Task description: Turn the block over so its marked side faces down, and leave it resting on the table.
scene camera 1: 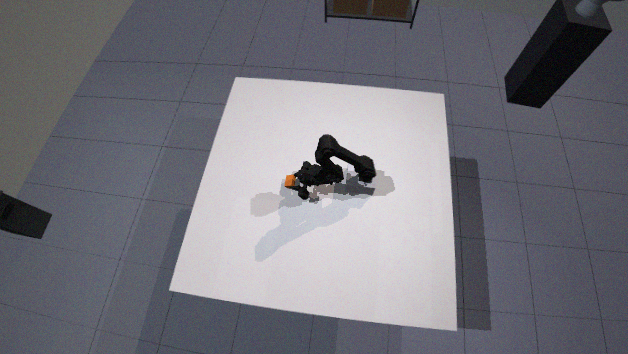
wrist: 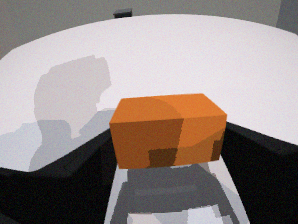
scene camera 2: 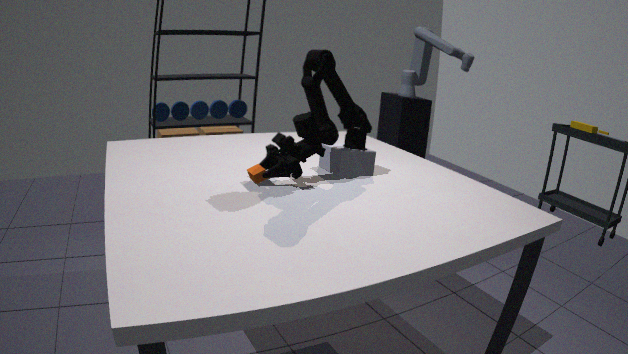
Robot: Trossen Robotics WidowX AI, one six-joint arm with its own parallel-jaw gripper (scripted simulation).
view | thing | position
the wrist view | gripper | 167,130
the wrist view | orange block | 156,131
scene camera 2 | gripper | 258,173
